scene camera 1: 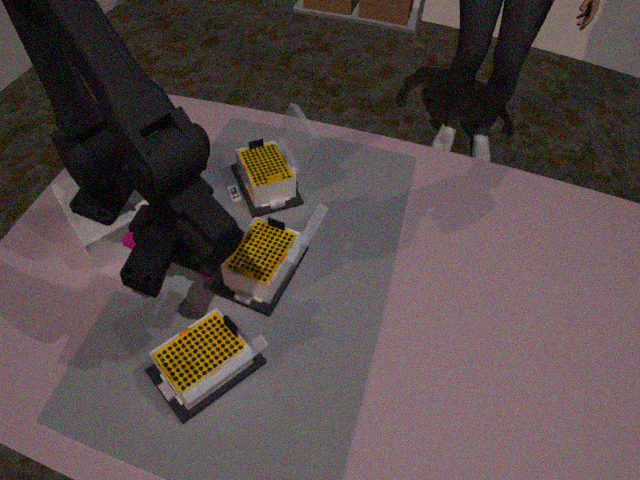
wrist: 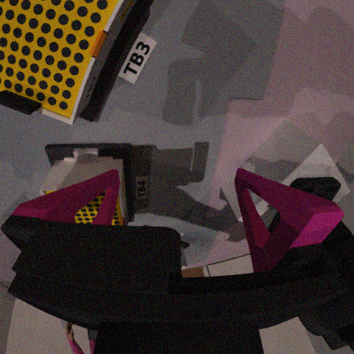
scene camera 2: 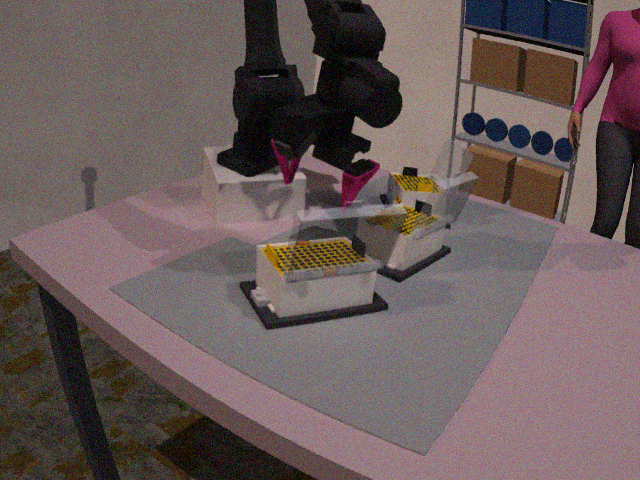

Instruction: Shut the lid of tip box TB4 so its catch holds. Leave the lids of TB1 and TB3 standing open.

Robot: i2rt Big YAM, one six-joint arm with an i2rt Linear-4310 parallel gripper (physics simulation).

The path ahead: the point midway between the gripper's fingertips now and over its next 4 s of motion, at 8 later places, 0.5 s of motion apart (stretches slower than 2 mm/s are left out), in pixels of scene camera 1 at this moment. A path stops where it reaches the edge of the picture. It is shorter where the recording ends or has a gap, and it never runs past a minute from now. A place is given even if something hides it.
My gripper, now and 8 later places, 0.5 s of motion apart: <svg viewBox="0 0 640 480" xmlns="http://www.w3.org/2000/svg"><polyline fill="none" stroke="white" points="179,264 173,242 227,247 330,303 314,307 312,293 256,271 215,254 220,231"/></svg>
